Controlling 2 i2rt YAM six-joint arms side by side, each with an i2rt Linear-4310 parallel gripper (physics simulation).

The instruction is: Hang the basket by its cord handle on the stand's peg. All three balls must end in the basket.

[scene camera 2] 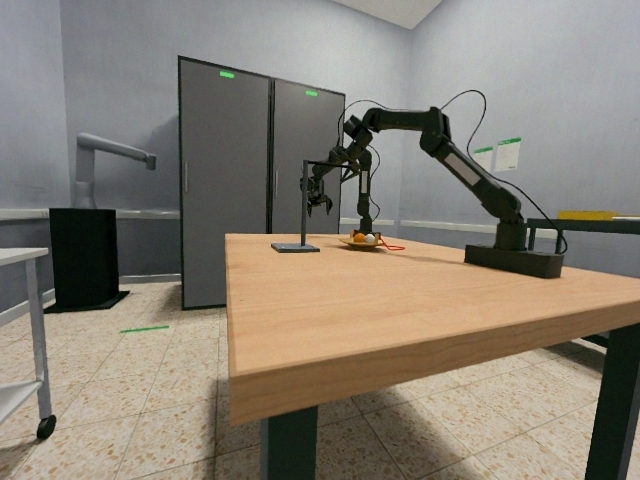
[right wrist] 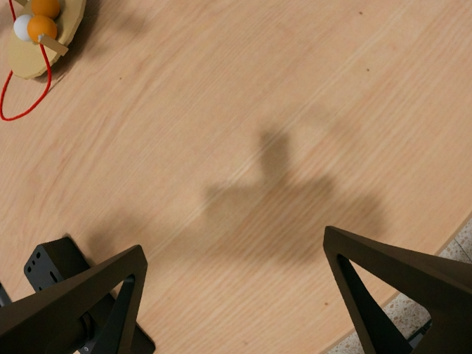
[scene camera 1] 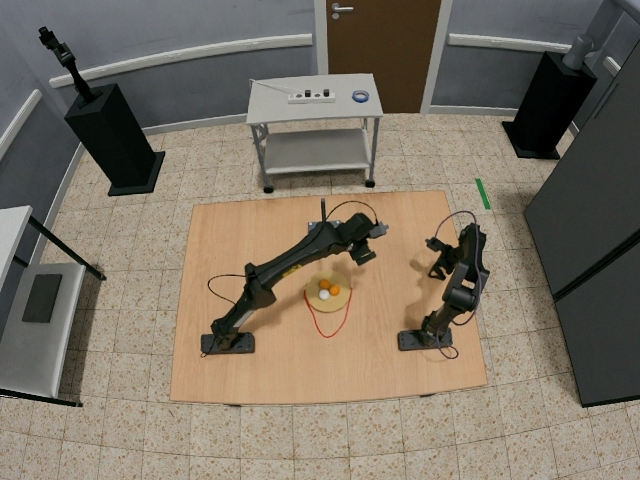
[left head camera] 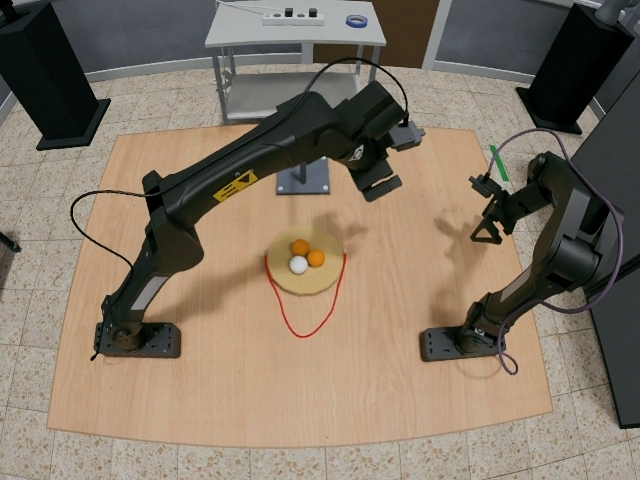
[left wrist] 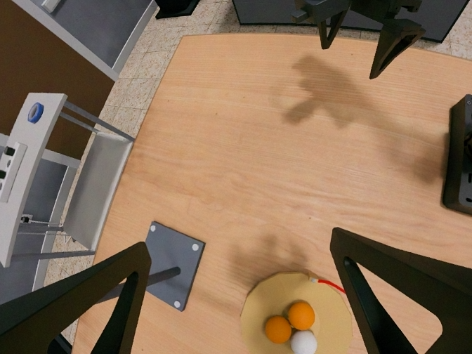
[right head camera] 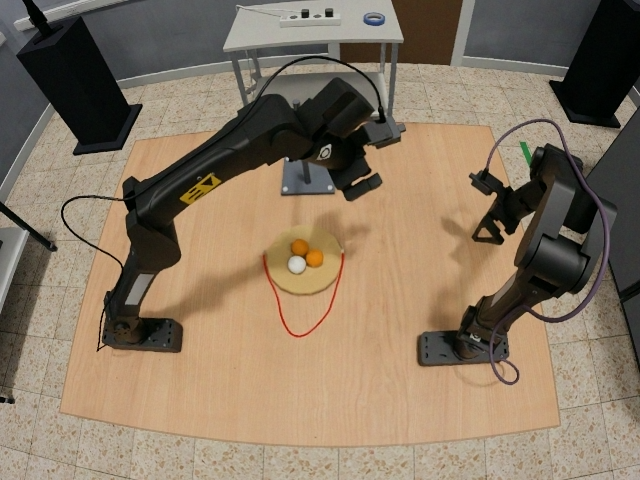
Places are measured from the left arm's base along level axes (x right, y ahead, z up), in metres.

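Pixels of known places: left gripper, fingertip midpoint: (scene camera 2: 334,177) (scene camera 1: 366,241) (left head camera: 378,166) (right head camera: 366,164); right gripper, fingertip midpoint: (scene camera 2: 318,216) (scene camera 1: 433,267) (left head camera: 477,227) (right head camera: 481,226); left arm's base at its link origin: (scene camera 2: 508,253) (scene camera 1: 226,342) (left head camera: 134,338) (right head camera: 138,332); right arm's base at its link origin: (scene camera 2: 365,232) (scene camera 1: 425,338) (left head camera: 465,341) (right head camera: 465,346).
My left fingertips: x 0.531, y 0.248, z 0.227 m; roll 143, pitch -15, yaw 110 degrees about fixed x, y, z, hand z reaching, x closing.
Ahead of a thing's pixels: the offset from my left fingertips to its top centre. "spot": to the spot under its first point. Level surfaces: height alone.
The shallow tan basket @[dx -0.139, dy -0.062, dz -0.208 m] (left head camera: 305,285) (right head camera: 303,285) (scene camera 1: 328,305) (left wrist: 260,300) (right wrist: 25,57) sits on the table with two orange balls @[dx -0.115, dy -0.066, dz -0.214 m] (left head camera: 315,257) (left wrist: 301,315) and a white ball @[dx -0.155, dy -0.081, dz -0.214 m] (left head camera: 298,264) (left wrist: 304,343) in it. Its red cord handle @[spot: dx -0.155, dy -0.239, dz -0.264 m] (left head camera: 303,336) (right head camera: 298,335) (scene camera 1: 327,336) lies toward the front. The stand (scene camera 2: 303,206) (left wrist: 175,260) is behind the basket; its peg @[spot: dx -0.138, dy +0.083, dz +0.023 m] (scene camera 2: 330,163) shows in scene camera 2. My left gripper (left wrist: 238,246) is open and empty, high above the table, behind and right of the basket. My right gripper (right wrist: 233,246) is open and empty above the table's right side.
The left arm (left head camera: 237,160) (scene camera 1: 294,258) reaches across above the table, covering the stand's upper part in the left head camera. The right arm (left head camera: 558,258) stands at the right edge. A white cart (left head camera: 294,38) (scene camera 1: 315,111) with a power strip and blue tape stands behind the table @[dz -0.268 m] (left head camera: 232,403).
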